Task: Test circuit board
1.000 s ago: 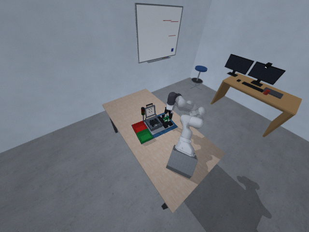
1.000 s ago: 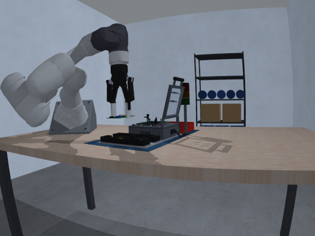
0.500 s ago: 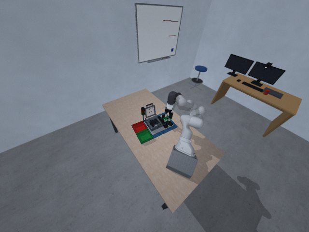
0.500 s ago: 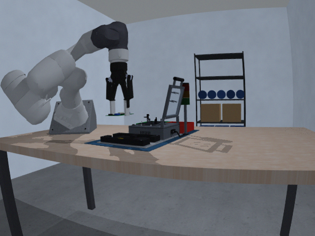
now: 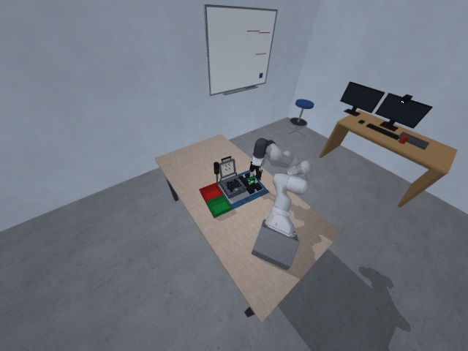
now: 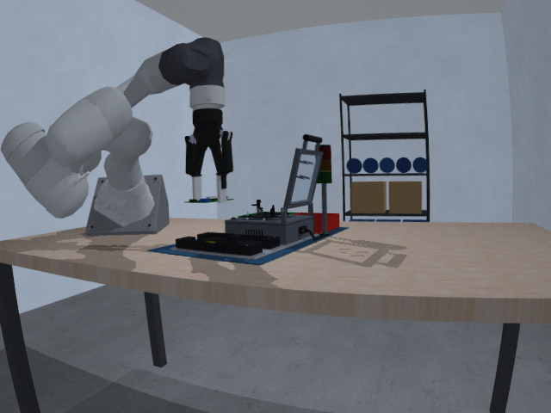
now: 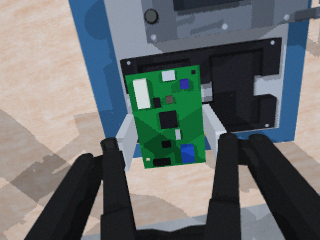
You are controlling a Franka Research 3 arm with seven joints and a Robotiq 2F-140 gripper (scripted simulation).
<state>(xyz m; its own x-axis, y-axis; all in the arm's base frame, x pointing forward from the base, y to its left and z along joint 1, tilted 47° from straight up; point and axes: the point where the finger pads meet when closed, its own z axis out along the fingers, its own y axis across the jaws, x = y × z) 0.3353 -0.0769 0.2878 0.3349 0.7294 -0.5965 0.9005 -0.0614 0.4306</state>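
My gripper is now 140 mm to the right of the tester plate, 120 mm short of it and 70 mm above it. Also, from my hand: green circuit board 20 mm below; tester lid 230 mm ahead, 90 mm to the left, 40 mm above; black latch hook 210 mm to the left, 80 mm ahead, 50 mm below.
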